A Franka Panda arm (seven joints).
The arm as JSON. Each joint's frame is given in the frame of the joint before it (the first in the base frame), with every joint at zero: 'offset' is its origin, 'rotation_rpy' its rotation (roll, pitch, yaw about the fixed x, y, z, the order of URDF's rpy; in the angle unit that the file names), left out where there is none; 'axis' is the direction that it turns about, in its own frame. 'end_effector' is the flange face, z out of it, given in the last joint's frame.
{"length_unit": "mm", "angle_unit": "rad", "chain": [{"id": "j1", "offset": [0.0, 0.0, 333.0], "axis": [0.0, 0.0, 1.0]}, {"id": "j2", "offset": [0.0, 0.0, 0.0], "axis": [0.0, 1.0, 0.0]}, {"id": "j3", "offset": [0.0, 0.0, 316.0], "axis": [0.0, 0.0, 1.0]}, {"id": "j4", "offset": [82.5, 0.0, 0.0], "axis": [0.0, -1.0, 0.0]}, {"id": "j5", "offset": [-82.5, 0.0, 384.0], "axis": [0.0, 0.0, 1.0]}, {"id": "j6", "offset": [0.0, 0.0, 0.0], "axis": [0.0, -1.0, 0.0]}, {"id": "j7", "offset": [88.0, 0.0, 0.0], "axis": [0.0, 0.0, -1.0]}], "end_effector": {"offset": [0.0, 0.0, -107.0], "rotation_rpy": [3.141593, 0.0, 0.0]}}
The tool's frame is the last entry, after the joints.
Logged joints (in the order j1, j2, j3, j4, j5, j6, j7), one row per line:
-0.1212 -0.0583 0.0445 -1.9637 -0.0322 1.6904 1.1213
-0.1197 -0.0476 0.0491 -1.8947 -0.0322 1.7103 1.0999
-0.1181 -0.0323 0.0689 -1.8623 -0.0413 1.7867 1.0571
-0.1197 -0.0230 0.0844 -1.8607 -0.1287 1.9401 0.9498
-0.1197 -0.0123 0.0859 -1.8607 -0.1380 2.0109 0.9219
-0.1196 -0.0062 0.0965 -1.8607 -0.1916 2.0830 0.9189
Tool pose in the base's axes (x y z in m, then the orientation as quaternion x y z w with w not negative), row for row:
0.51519 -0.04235 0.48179 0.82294 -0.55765 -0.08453 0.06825
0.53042 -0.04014 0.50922 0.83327 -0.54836 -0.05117 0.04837
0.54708 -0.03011 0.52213 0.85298 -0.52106 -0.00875 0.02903
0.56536 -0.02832 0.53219 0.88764 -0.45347 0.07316 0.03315
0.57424 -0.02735 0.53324 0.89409 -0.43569 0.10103 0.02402
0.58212 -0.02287 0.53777 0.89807 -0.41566 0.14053 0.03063
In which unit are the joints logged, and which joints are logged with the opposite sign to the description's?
The joints are logged in radians. Opposite sign: none.
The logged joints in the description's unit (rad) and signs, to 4 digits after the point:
-0.1212 -0.0583 0.0445 -1.9637 -0.0322 1.6904 1.1213
-0.1197 -0.0476 0.0491 -1.8947 -0.0322 1.7103 1.0999
-0.1181 -0.0323 0.0689 -1.8623 -0.0413 1.7867 1.0571
-0.1197 -0.0230 0.0844 -1.8607 -0.1287 1.9401 0.9498
-0.1197 -0.0123 0.0859 -1.8607 -0.1380 2.0109 0.9219
-0.1196 -0.0062 0.0965 -1.8607 -0.1916 2.0830 0.9189

